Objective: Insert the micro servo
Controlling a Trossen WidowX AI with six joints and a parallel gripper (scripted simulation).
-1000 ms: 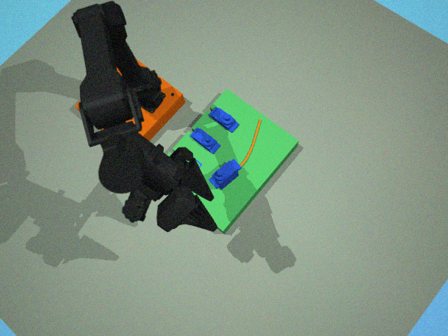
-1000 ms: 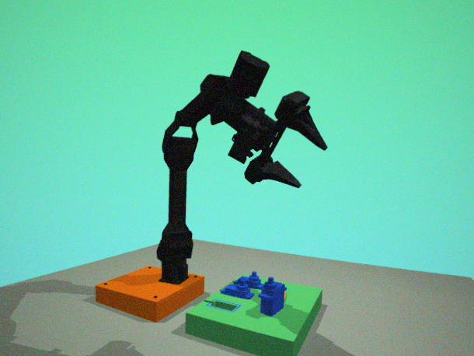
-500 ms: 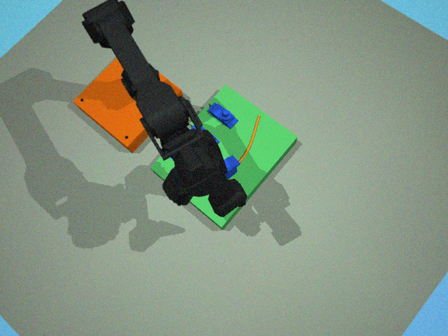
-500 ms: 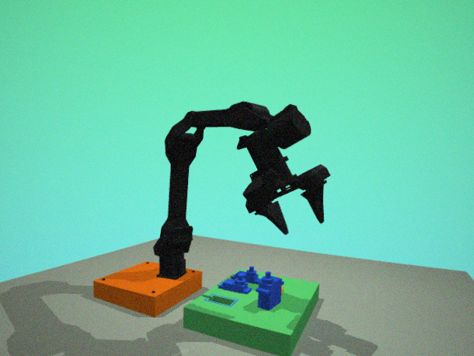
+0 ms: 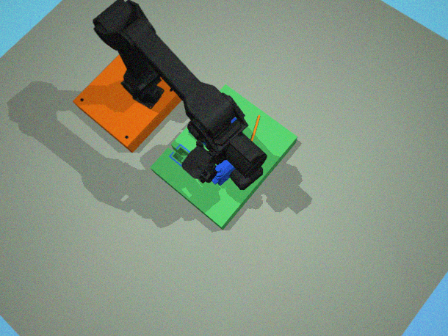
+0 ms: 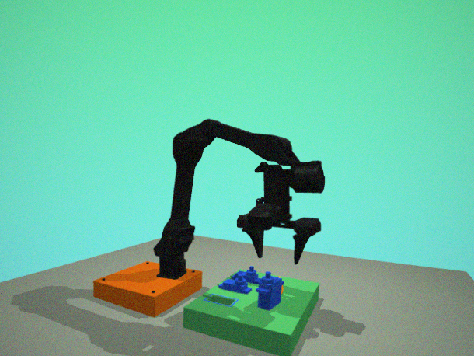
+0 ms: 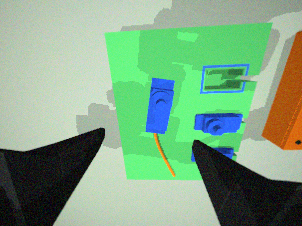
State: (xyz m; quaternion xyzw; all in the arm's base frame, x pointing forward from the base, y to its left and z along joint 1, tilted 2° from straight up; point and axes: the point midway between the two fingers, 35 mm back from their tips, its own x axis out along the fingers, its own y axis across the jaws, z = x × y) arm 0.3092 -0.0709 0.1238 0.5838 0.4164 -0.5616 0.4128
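Now: gripper tip 120 mm above the green deck, 30 mm to the right of it and 10 mm past it.
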